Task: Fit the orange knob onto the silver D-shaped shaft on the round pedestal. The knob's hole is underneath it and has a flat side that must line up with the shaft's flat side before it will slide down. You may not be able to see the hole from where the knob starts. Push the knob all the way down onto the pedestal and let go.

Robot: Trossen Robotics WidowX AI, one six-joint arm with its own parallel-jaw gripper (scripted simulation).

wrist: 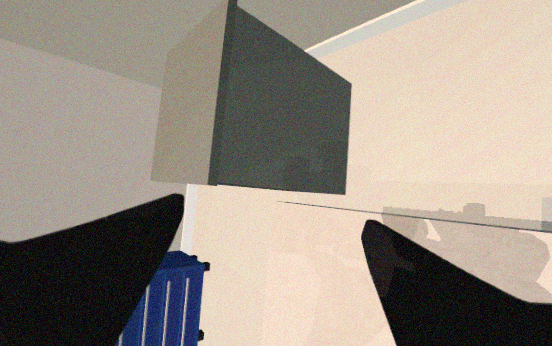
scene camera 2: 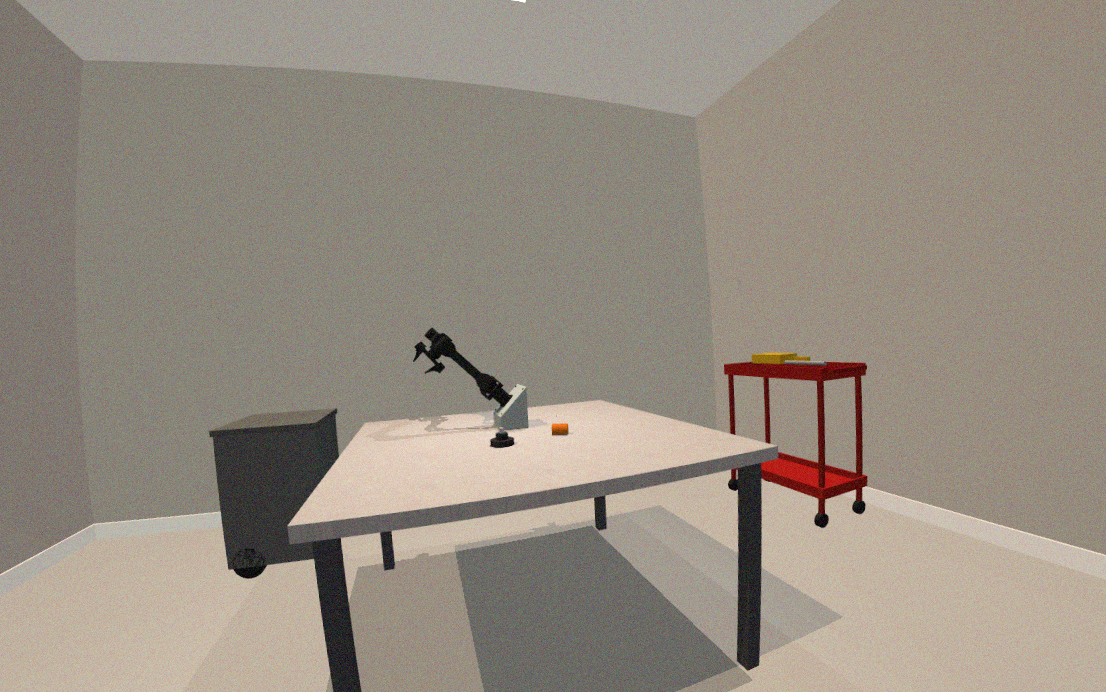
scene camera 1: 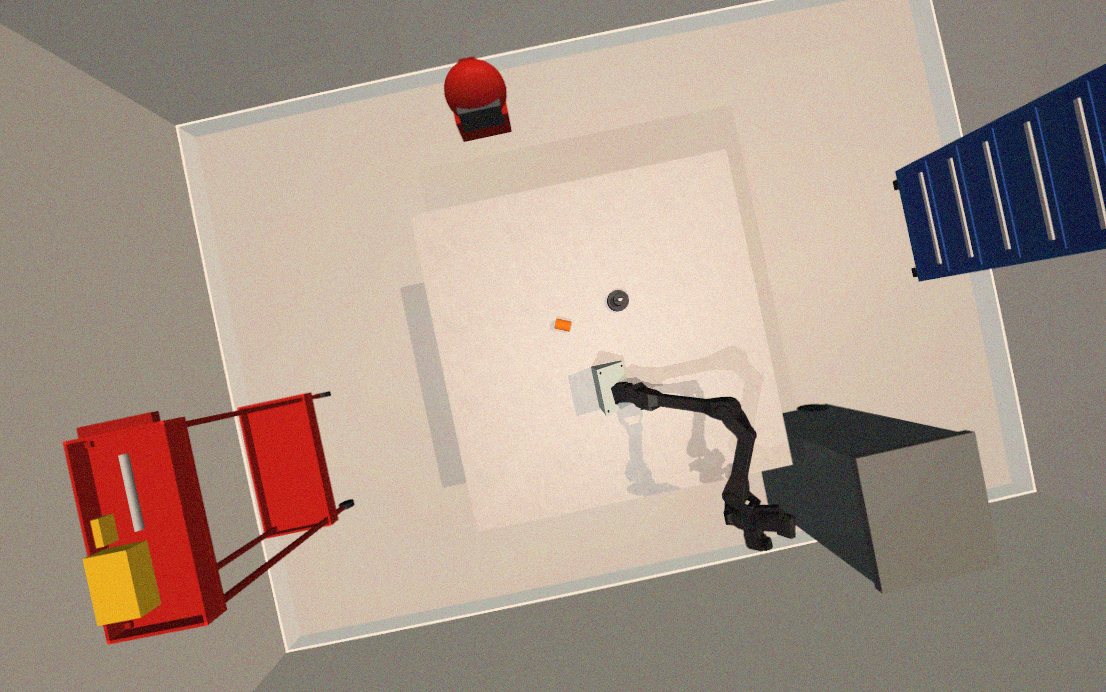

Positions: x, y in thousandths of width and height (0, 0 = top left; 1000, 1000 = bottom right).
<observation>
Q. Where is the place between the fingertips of my gripper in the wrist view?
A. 499, 626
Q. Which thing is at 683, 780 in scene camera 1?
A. My gripper.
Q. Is my gripper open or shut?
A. Open.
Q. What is my gripper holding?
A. Nothing.
</observation>
